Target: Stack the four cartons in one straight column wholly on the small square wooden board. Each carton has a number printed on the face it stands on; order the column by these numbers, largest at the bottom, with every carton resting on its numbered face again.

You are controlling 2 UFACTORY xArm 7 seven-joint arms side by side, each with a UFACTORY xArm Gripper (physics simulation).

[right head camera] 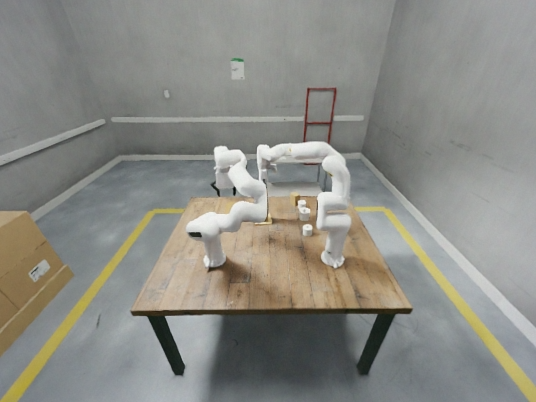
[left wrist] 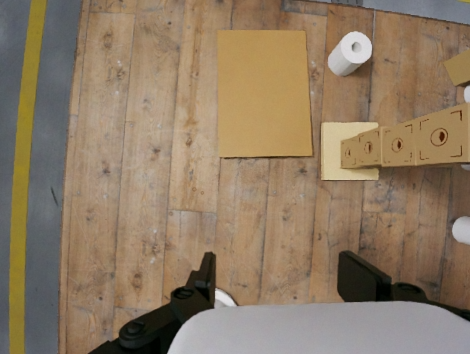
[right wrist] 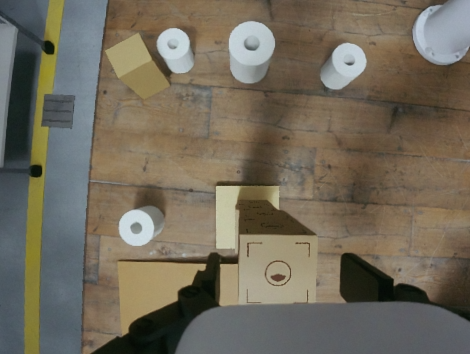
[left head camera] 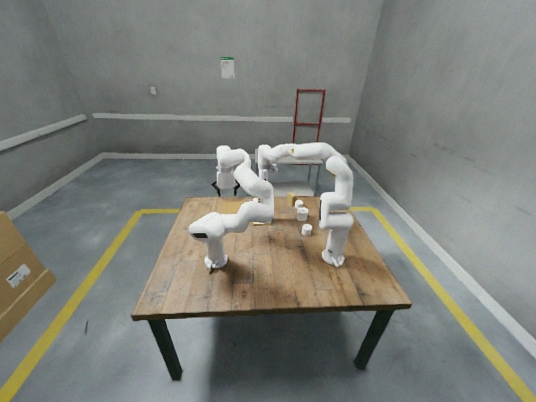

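Seen in the pictures: left gripper, fingertip midpoint: (right head camera: 226,195) (left wrist: 277,272) (left head camera: 227,195); right gripper, fingertip midpoint: (right wrist: 280,273); left arm's base, origin of the base link: (right head camera: 215,259) (left head camera: 216,260); right arm's base, origin of the base link: (right head camera: 332,258) (right wrist: 439,36) (left head camera: 332,257).
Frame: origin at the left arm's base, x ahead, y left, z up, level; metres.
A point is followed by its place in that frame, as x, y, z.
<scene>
Four brown cartons stand in one column on the small square wooden board (left wrist: 330,170) @(0.369, -0.159, 0.012) (right wrist: 225,215) @(0.463, -0.184, 0.012). In the left wrist view they are, from the bottom, the lowest carton (left wrist: 348,153) @(0.406, -0.171, 0.042), the second carton (left wrist: 369,147) @(0.410, -0.170, 0.102), the third carton (left wrist: 398,145) @(0.406, -0.173, 0.159) and the top carton (left wrist: 440,137) @(0.407, -0.173, 0.217) (right wrist: 277,255) @(0.420, -0.214, 0.244). The column looks straight; the numbered undersides are hidden. My right gripper (right wrist: 280,273) @(0.416, -0.205, 0.253) is open above the top carton and holds nothing. My left gripper (left wrist: 277,272) @(0.248, -0.012, 0.288) (left head camera: 226,192) @(0.248, -0.012, 0.288) (right head camera: 224,191) @(0.248, -0.012, 0.288) is open and empty, apart from the column, at the left in both head views.
A flat brown sheet (left wrist: 265,95) @(0.480, 0.014, 0.012) (right wrist: 170,285) @(0.529, -0.020, 0.010) lies near the board. One white roll (left wrist: 350,53) @(0.590, -0.119, 0.053) (right wrist: 141,225) @(0.612, -0.121, 0.016) stands by it. Three more white rolls (right wrist: 175,50) @(0.628, -0.445, 0.049) (right wrist: 251,52) @(0.497, -0.467, 0.065) (right wrist: 343,66) @(0.337, -0.499, 0.052) and a plain tan block (right wrist: 137,65) @(0.659, -0.385, 0.090) stand across the table from the column.
</scene>
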